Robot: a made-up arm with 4 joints.
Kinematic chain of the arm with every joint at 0, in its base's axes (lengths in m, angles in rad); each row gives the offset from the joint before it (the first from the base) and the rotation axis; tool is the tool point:
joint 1: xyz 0 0 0.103 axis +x
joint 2: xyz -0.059 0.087 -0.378 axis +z
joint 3: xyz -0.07 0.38 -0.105 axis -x
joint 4: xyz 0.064 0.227 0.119 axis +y
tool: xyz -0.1 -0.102 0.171
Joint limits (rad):
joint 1: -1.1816..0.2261
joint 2: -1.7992..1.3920
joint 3: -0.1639..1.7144
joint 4: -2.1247..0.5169
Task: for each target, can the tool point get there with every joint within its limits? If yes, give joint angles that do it. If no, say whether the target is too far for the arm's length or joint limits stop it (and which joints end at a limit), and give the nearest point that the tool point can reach.
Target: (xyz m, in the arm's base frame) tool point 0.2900 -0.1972 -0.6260
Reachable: yes | joints -0.9013 -1.1762 1.5593 -1.2397
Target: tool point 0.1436 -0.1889 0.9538
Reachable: no: joint limits stop it (at a limit: joint 1, joint 2, joint 3, joint 4) | nearest point 0.3828 -0.1412 0.0527 | short by 0.934 m
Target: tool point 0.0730 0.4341 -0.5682
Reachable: yes | joints -0.2501 -0.5834 0.5079 -1.6796
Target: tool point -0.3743 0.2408 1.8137
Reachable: no: too far | nearest point -0.2895 0.4969 0.0636 | short by 1.771 m
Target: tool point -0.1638 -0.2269 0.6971
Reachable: no: joint limits stop it (at a limit: joint 1, joint 2, joint 3) | nearest point -0.5499 -0.2266 0.0128 | short by 0.786 m
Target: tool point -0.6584 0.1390 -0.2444
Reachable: yes | joints -0.3790 1.1217 0.4283 -0.0025
